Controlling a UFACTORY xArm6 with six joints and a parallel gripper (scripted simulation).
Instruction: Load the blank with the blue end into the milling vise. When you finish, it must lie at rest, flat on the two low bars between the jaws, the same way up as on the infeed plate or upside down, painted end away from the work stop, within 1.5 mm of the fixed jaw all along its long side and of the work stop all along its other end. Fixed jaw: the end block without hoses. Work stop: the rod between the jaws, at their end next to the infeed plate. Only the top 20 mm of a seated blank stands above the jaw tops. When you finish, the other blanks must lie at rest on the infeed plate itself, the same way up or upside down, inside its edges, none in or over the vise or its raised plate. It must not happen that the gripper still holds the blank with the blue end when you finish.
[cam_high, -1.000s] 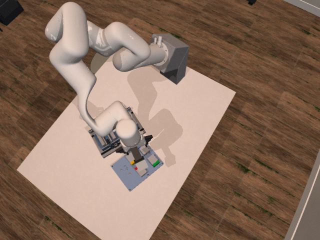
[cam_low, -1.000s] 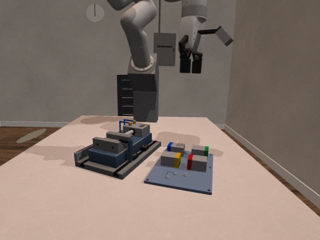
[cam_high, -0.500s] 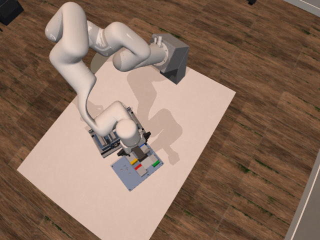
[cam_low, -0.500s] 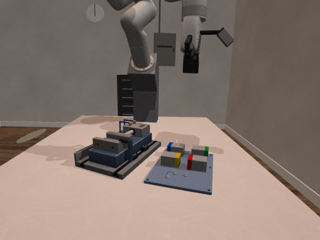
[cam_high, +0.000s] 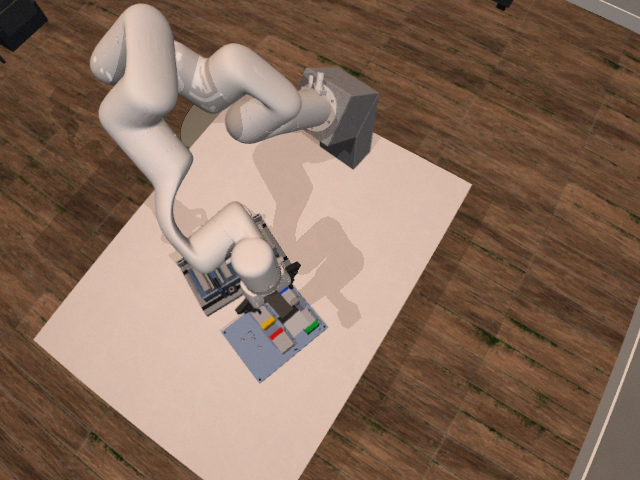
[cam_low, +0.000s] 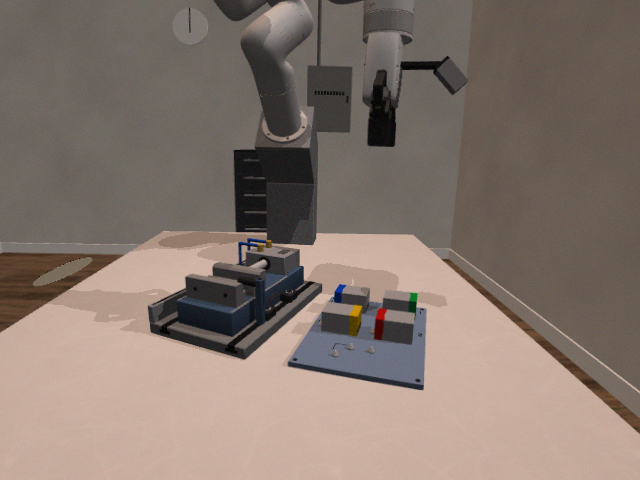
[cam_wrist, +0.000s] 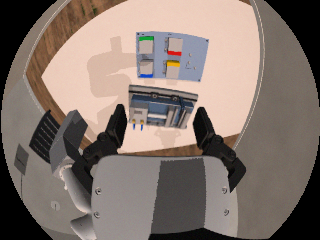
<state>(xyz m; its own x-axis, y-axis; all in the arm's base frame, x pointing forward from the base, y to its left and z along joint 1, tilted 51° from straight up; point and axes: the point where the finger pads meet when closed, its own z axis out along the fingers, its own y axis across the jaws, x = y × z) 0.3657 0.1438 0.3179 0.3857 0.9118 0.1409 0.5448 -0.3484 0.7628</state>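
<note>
My gripper is now 290 mm above the blue-ended blank, 60 mm past it and 10 mm to the left of it. Round my hand: yellow-ended blank (290 mm below, 60 mm to the right, 10 mm ahead); red-ended blank (290 mm below, 60 mm ahead, 10 mm to the left); green-ended blank (290 mm below, 60 mm to the left, 10 mm behind).
</note>
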